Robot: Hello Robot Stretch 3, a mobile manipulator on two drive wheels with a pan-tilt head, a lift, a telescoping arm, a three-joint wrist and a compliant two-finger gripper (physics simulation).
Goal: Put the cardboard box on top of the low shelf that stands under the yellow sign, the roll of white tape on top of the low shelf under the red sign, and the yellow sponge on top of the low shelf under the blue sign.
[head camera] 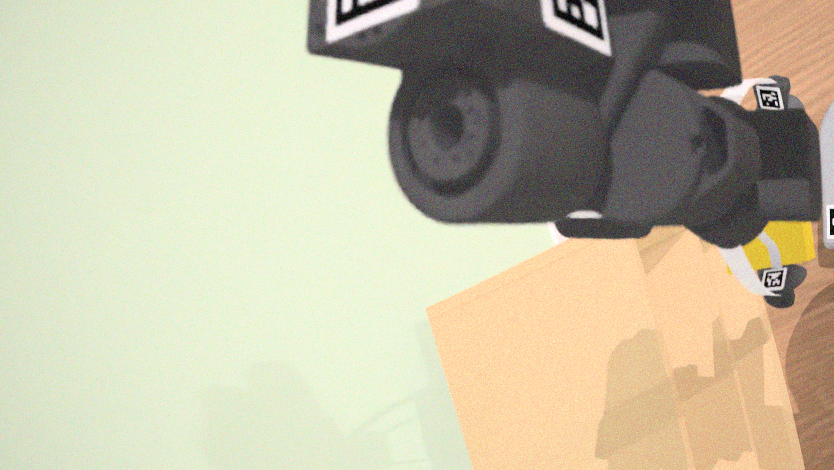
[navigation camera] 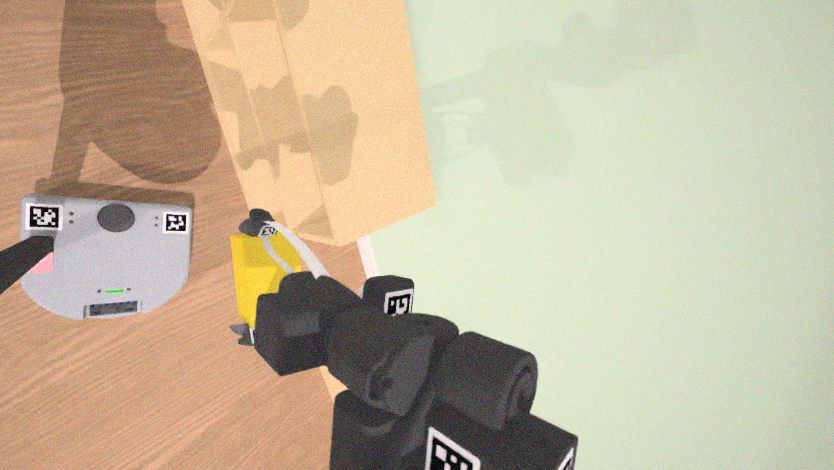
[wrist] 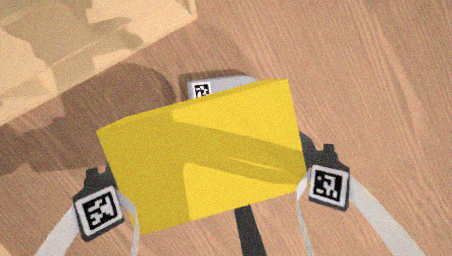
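Pixels of known places: gripper, between the fingertips: [navigation camera: 247, 274] [wrist: 214, 158]; robot's base, origin of its link: [navigation camera: 116, 216].
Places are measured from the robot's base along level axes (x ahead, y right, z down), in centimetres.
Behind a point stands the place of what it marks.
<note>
The yellow sponge [head camera: 787, 242] @(y 11.7, x 1.3, z -89.3 cm) [navigation camera: 245, 262] @(y 10.6, x 0.0, z -89.3 cm) [wrist: 240, 130] @(y 15.4, x -3.8, z -89.3 cm) is a yellow block held between the two fingers of my gripper [head camera: 783, 186] @(y 12.4, x -2.2, z -84.6 cm) [navigation camera: 249, 277] @(y 12.4, x -2.2, z -84.6 cm) [wrist: 214, 158] @(y 12.4, x -2.2, z -84.6 cm), which is shut on it. In the wrist view a finger touches each short side of it. A low light-wood shelf [head camera: 542, 326] @(y 52.1, x 12.9, z -61.0 cm) [navigation camera: 373, 116] @(y 46.7, x 31.5, z -61.0 cm) [wrist: 165, 20] @(y 38.7, x 9.5, z -7.9 cm) stands against the wall, close beside the gripper in the head and navigation views. No sign shows, so I cannot tell which shelf it is. The cardboard box and the roll of white tape do not show in these views.
The pale green wall [head camera: 175, 175] @(y 90.4, x -9.1, z -95.9 cm) [navigation camera: 641, 291] @(y 89.1, x -6.1, z -115.5 cm) runs along the arm's side, with a white skirting strip [navigation camera: 367, 256] @(y 90.6, x -13.0, z -5.8 cm) at its foot. A small piece of light wood [navigation camera: 333, 385] @(y 74.9, x -72.6, z -7.9 cm) shows beneath the wrist. My grey base [navigation camera: 122, 251] @(y 1.4, x -8.4, z -16.0 cm) [wrist: 225, 85] @(y 14.1, x -8.5, z -16.0 cm) stands on the wooden floor [navigation camera: 175, 379] @(y 16.0, x -55.2, z 0.0 cm) [wrist: 390, 75] @(y 9.0, x -80.8, z 0.0 cm).
</note>
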